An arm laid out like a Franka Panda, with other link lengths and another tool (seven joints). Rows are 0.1 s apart.
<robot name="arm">
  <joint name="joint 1" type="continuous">
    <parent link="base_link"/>
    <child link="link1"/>
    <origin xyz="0 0 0.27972" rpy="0 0 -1.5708"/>
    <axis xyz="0 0 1"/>
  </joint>
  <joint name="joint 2" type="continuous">
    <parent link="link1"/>
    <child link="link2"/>
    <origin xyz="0 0 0" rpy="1.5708 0 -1.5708"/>
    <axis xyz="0 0 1"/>
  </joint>
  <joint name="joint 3" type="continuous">
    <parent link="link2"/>
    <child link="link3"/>
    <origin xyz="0 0.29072 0" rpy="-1.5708 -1.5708 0"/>
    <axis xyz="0 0 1"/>
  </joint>
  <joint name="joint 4" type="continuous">
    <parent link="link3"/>
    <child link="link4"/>
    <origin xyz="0 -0.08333 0" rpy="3.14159 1.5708 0"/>
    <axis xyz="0 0 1"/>
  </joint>
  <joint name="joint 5" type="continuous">
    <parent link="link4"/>
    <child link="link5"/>
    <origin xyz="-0.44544 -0.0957 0" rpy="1.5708 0 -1.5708"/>
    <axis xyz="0 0 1"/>
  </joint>
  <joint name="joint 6" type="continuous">
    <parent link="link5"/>
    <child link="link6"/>
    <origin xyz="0 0 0" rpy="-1.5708 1.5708 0"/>
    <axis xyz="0 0 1"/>
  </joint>
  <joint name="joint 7" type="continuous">
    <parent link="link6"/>
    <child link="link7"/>
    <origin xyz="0 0.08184 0" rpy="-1.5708 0 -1.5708"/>
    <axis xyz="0 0 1"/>
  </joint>
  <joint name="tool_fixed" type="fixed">
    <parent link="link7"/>
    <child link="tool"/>
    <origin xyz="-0.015 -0.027 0.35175" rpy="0.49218 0 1.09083"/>
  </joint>
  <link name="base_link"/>
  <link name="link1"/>
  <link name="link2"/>
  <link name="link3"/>
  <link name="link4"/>
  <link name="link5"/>
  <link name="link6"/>
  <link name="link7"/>
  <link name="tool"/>
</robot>
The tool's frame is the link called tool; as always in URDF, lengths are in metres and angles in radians. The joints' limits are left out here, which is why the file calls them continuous.
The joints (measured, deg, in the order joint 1, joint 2, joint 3, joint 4, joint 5, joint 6, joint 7), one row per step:
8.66 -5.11 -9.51 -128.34 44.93 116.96 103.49
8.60 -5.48 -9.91 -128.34 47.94 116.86 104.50
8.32 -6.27 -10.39 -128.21 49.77 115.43 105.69
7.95 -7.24 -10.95 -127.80 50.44 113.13 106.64
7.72 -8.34 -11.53 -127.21 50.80 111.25 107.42
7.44 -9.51 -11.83 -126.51 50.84 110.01 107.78
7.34 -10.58 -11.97 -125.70 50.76 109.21 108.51
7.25 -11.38 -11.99 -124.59 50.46 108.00 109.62
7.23 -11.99 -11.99 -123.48 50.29 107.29 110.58
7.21 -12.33 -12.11 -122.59 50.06 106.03 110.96
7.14 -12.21 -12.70 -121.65 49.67 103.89 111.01
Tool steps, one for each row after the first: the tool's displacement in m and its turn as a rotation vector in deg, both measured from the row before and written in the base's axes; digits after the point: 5 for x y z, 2 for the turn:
0.00810 0.00710 0.01335 2.71 0.35 -2.80
0.00162 0.00362 0.01670 2.40 0.80 -1.68
-0.00279 0.00026 0.01819 1.81 0.70 -0.41
-0.00062 -0.00110 0.01966 1.36 0.00 -0.24
0.00154 -0.00218 0.01927 0.72 -0.86 0.02
0.00254 -0.00066 0.01849 0.41 -0.85 -0.14
0.00042 0.00062 0.01798 0.30 -0.35 0.13
0.00251 0.00046 0.01617 0.18 -0.56 -0.10
-0.00205 0.00038 0.01135 0.23 -0.18 0.60
-0.00558 -0.00331 0.00702 0.34 0.52 1.01

